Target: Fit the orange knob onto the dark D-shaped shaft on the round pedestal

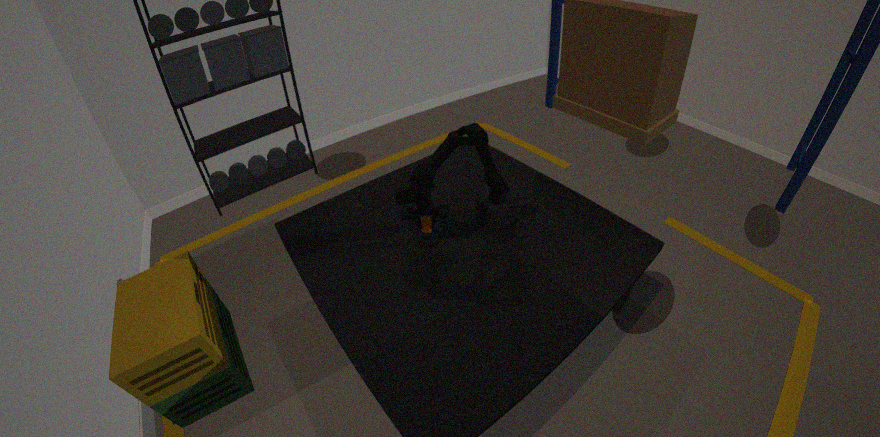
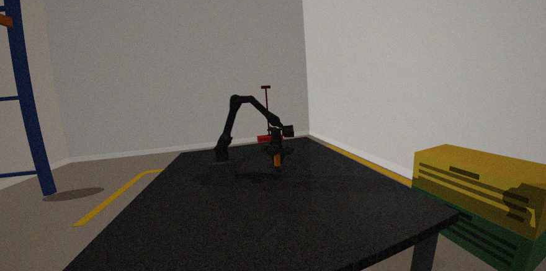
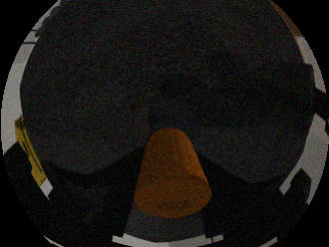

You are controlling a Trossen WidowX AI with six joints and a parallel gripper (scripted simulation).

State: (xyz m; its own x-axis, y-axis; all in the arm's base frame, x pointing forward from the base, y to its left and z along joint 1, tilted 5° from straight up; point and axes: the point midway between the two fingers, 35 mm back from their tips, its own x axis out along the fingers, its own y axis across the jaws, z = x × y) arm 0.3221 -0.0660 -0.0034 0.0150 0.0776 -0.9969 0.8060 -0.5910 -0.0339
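Now: the round pedestal 40 mm below my gripper tip. From my gripper tip the other things lie so: orange knob: 20 mm above.
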